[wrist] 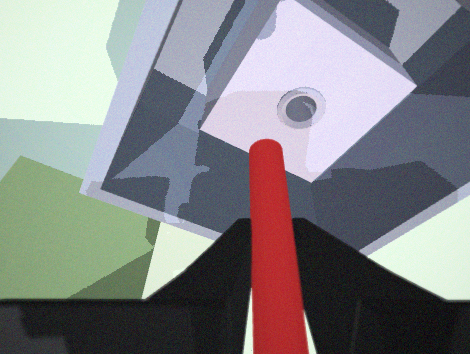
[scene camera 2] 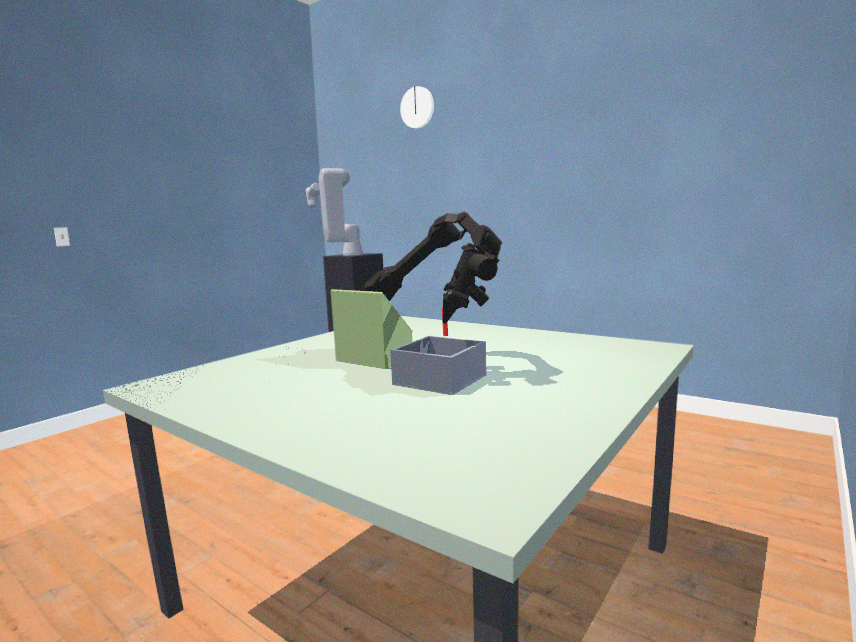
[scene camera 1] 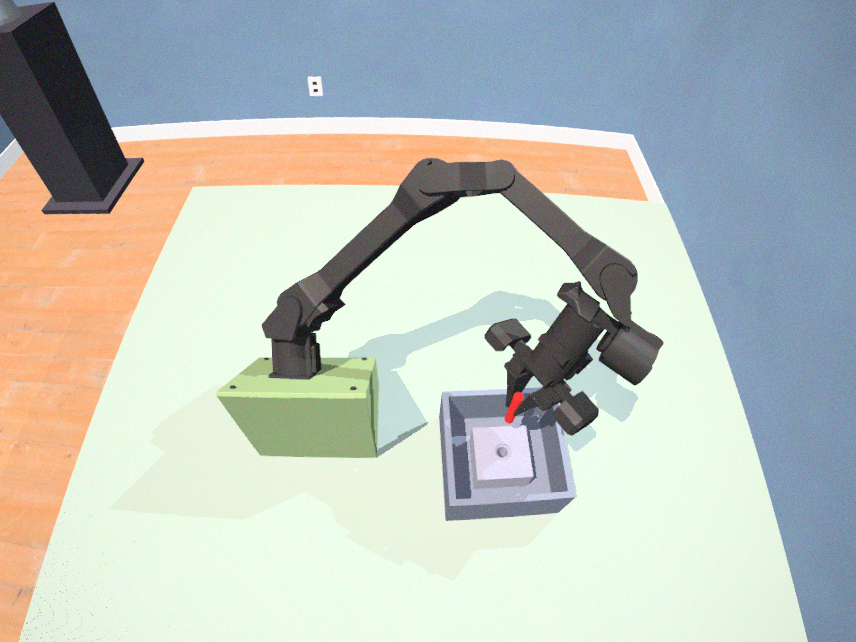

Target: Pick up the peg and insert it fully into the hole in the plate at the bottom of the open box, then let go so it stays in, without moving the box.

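Frame: origin at the arm's base, x ahead, y left, z up, level; centimetres.
Where they show: gripper, between the fingertips: (wrist: 270, 230) (scene camera 2: 443, 322) (scene camera 1: 511, 410); arm's base, origin of its link: (scene camera 2: 369, 309) (scene camera 1: 295, 373).
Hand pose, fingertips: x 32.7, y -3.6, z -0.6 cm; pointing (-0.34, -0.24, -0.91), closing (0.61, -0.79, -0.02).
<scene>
Things, the pixels of their centre, and the offset from my fingertips. "spot": a spot on its surface instead. Level surfaces: height alone.
- red peg, middle of its body: (wrist: 271, 232) (scene camera 1: 513, 408) (scene camera 2: 444, 321) dz +0.3, dx +0.2, dy +0.2 cm
- grey-blue open box, middle of its body: (wrist: 299, 101) (scene camera 1: 501, 453) (scene camera 2: 439, 362) dz -10.8, dx +0.2, dy -2.8 cm
- pale square plate, middle of its body: (wrist: 297, 89) (scene camera 1: 500, 456) dz -12.2, dx +0.2, dy -2.8 cm
- round hole, a spot on its surface: (wrist: 300, 108) (scene camera 1: 497, 458) spot: dz -11.3, dx -0.4, dy -3.5 cm
- pale green table, height of its surface: dz -15.7 cm
My gripper (scene camera 1: 515, 403) (scene camera 2: 446, 319) (wrist: 270, 230) is shut on the red peg (scene camera 1: 513, 409) (scene camera 2: 445, 328) (wrist: 272, 200). The peg's lower end points down, above the back part of the open box in scene camera 1. In scene camera 2 the peg is upright, its tip above the rim. The grey-blue open box (scene camera 1: 509, 512) (scene camera 2: 420, 371) (wrist: 125, 85) stands on the table. At its bottom lies the pale square plate (scene camera 1: 487, 469) (wrist: 365, 90) with a round hole (scene camera 1: 503, 451) (wrist: 300, 108). In the wrist view the peg's tip shows below and left of the hole, apart from it.
The arm's green base block (scene camera 1: 318, 425) (scene camera 2: 359, 328) (wrist: 65, 225) stands on the pale green table (scene camera 1: 242, 573) (scene camera 2: 414, 442), to the left of the box in scene camera 1. The box's walls (scene camera 1: 444, 449) (scene camera 2: 470, 366) rise around the plate. A dark pedestal (scene camera 1: 62, 110) (scene camera 2: 352, 269) stands beyond the table.
</scene>
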